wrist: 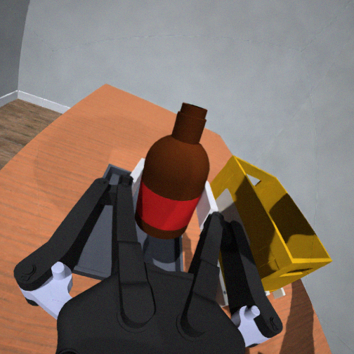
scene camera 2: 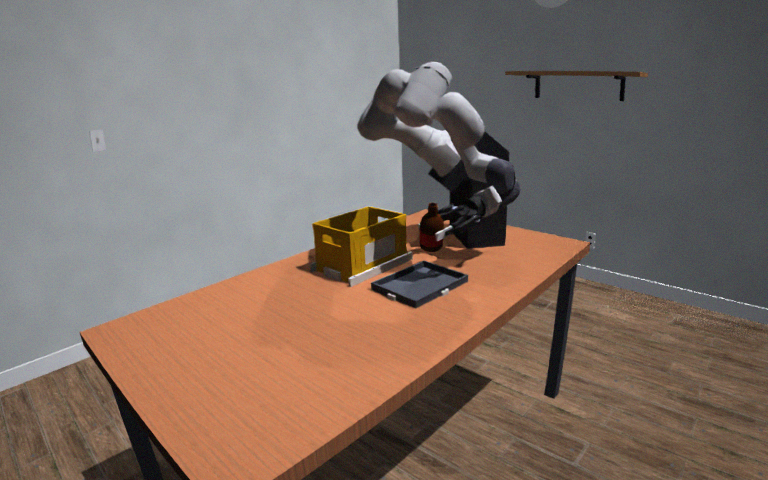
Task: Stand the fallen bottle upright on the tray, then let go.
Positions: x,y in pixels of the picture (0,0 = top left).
yellow crate: wrist; scene camera 2
dark grey tray: wrist; scene camera 2
brown bottle: wrist 176,166; scene camera 2 431,223
same spot on dark grey tray: (wrist: 94,261) = (scene camera 2: 453,279)
same spot on yellow crate: (wrist: 285,248) = (scene camera 2: 401,216)
